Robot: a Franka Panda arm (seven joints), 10 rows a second.
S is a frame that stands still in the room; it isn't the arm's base.
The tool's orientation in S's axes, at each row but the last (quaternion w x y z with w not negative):
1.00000, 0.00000, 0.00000, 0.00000
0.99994, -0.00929, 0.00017, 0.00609
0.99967, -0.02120, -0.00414, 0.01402
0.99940, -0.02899, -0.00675, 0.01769
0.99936, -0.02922, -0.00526, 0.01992
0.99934, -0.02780, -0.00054, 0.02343
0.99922, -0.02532, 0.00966, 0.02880
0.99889, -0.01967, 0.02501, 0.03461
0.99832, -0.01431, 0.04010, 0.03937
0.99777, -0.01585, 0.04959, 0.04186
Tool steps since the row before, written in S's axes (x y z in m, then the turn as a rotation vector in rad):
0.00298, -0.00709, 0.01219, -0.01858, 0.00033, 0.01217
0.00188, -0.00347, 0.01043, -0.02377, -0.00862, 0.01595
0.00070, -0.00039, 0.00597, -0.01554, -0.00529, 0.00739
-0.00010, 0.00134, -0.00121, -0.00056, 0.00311, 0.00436
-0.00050, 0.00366, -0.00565, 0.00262, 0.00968, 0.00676
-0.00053, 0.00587, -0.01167, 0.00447, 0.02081, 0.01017
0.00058, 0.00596, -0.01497, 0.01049, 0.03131, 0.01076
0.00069, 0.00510, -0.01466, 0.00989, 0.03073, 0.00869
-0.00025, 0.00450, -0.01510, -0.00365, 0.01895, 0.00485
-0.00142, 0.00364, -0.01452, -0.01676, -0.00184, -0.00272
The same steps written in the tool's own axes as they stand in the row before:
0.00298, -0.00709, 0.01219, -0.01858, 0.00033, 0.01217
0.00183, -0.00369, 0.01036, -0.02388, -0.00862, 0.01578
0.00073, -0.00066, 0.00594, -0.01563, -0.00516, 0.00730
-0.00007, 0.00141, -0.00113, -0.00039, 0.00287, 0.00454
-0.00041, 0.00400, -0.00542, 0.00307, 0.00916, 0.00728
-0.00025, 0.00653, -0.01132, 0.00544, 0.01998, 0.01130
0.00123, 0.00666, -0.01463, 0.01203, 0.03007, 0.01253
0.00179, 0.00559, -0.01439, 0.01150, 0.02961, 0.01041
0.00133, 0.00489, -0.01492, -0.00255, 0.01905, 0.00515
0.00035, 0.00415, -0.01445, -0.01650, -0.00033, -0.00441

